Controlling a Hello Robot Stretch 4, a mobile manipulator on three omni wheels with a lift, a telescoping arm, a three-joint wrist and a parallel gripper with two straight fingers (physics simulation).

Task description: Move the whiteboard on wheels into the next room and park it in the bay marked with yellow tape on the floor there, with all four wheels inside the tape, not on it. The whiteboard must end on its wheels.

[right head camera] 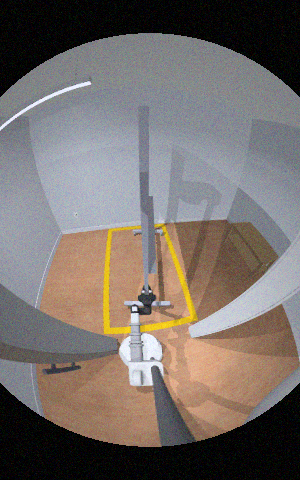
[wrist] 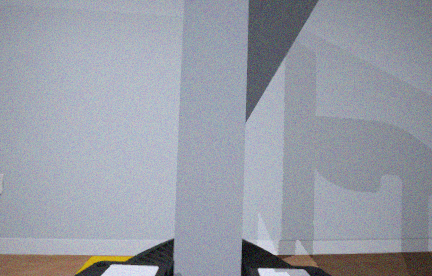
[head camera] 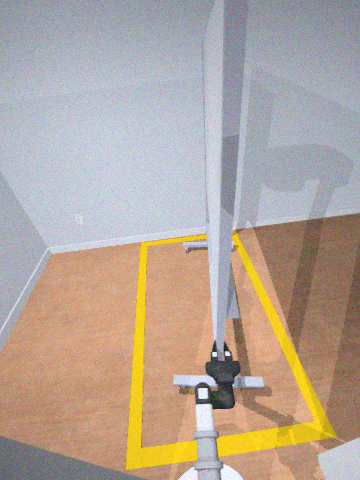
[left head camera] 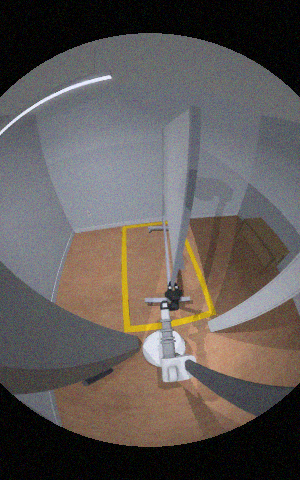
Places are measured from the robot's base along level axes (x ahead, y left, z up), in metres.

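Where they show: gripper, fingertip midpoint: [wrist: 209, 258].
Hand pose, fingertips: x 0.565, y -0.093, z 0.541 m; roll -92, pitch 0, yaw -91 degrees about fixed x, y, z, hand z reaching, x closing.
After its pixels a point has its place.
The whiteboard [head camera: 214, 175] {x 0.816, y -0.102, z 1.215 m} [left head camera: 176, 175] {x 0.780, y -0.100, z 1.306 m} [right head camera: 144, 200] {x 0.525, y -0.094, z 1.302 m} stands upright, seen nearly edge-on; its near post [wrist: 212, 140] {x 0.525, y -0.092, z 0.609 m} fills the middle of the wrist view. My gripper [head camera: 220, 346] {x 0.565, y -0.093, z 0.541 m} [left head camera: 173, 284] {x 0.565, y -0.093, z 0.541 m} [right head camera: 146, 288] {x 0.565, y -0.093, z 0.541 m} [wrist: 209, 258] {x 0.565, y -0.093, z 0.541 m} is shut on this post, a finger at each side. The yellow tape [head camera: 139, 325] {x 0.992, y 0.450, z -0.026 m} [left head camera: 125, 275] {x 0.955, y 0.422, z -0.026 m} [right head camera: 106, 285] {x 0.835, y 0.425, z -0.027 m} outlines the bay around the board. The near foot [head camera: 250, 382] {x 0.531, y -0.281, z 0.072 m} lies inside the tape. The far foot [head camera: 194, 245] {x 1.792, y -0.040, z 0.065 m} reaches close to the right strip at the back; I cannot tell whether its right wheel touches it. The wheels are mostly hidden.
A wall [head camera: 125, 150] {x 2.054, y 0.498, z 0.992 m} stands close behind the bay, another at the left. A dark grey panel [left head camera: 60, 335] {x 0.088, y 0.267, z 1.272 m} [right head camera: 55, 330] {x 0.102, y 0.268, z 1.065 m} is at the near left, with a dark handle [right head camera: 62, 369] {x -0.089, y 0.311, z 0.935 m} below it. A pale panel [right head camera: 240, 295] {x 0.214, y -0.543, z 0.990 m} juts in at the right. A brown low object [left head camera: 260, 242] {x 1.190, y -1.988, z 0.129 m} is beyond.
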